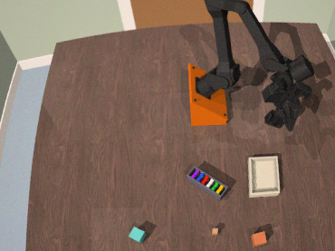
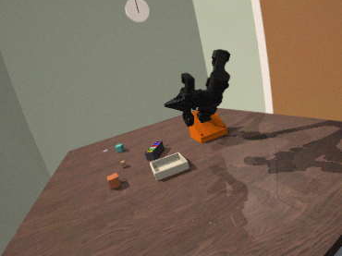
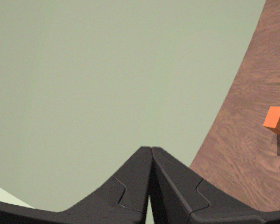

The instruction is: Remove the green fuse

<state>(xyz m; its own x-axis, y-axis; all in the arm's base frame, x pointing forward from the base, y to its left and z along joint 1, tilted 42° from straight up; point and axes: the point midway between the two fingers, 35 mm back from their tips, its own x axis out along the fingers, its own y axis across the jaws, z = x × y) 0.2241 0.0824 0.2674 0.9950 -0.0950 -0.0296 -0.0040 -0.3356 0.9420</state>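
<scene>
My gripper tip is now 6 cm short of the green fuse, 20 cm to the left of it and 23 cm above it. Also, from my gripper tip: red fuse: 4 cm ahead, 23 cm to the right, 23 cm below; then white fuse: 5 cm ahead, 22 cm to the right, 23 cm below; then white tray: 3 cm ahead, 4 cm to the right, 25 cm below.
</scene>
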